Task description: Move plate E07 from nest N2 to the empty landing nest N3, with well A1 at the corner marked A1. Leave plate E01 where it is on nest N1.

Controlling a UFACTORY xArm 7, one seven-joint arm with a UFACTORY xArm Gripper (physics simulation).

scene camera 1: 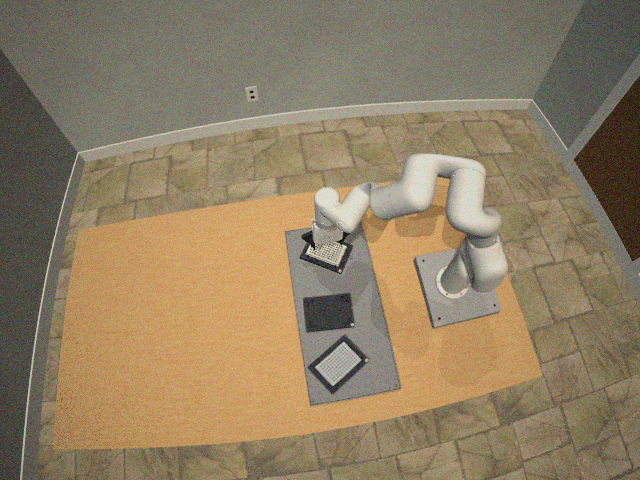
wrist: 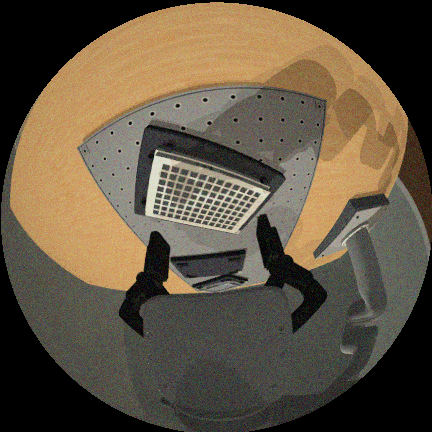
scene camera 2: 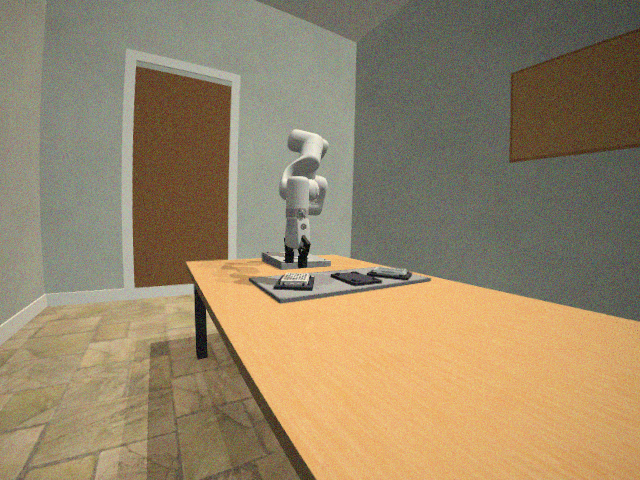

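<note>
A pale well plate [scene camera 1: 328, 254] [scene camera 2: 294, 279] [wrist: 205, 197] sits on a dark nest [scene camera 1: 317, 264] [scene camera 2: 293, 287] [wrist: 210, 152] at the board's far end in scene camera 1. The empty dark nest [scene camera 1: 328, 312] [scene camera 2: 356, 278] [wrist: 212, 265] is in the middle, with a small light mark at one corner. A second plate [scene camera 1: 338, 363] [scene camera 2: 391, 271] [wrist: 222, 285] sits on a turned nest at the other end. Plate and nest labels are unreadable. My gripper [scene camera 1: 328, 243] [scene camera 2: 296, 263] [wrist: 208, 231] is open and empty, above the first plate, its fingers spread roughly along the plate's long side.
The nests stand on a grey perforated board [scene camera 1: 361, 310] [scene camera 2: 320, 295] [wrist: 260, 105] on the wooden table [scene camera 1: 180, 310] [scene camera 2: 439, 372] [wrist: 55, 200]. The arm's base plate [scene camera 1: 429, 299] [scene camera 2: 273, 261] [wrist: 330, 240] stands beside the board.
</note>
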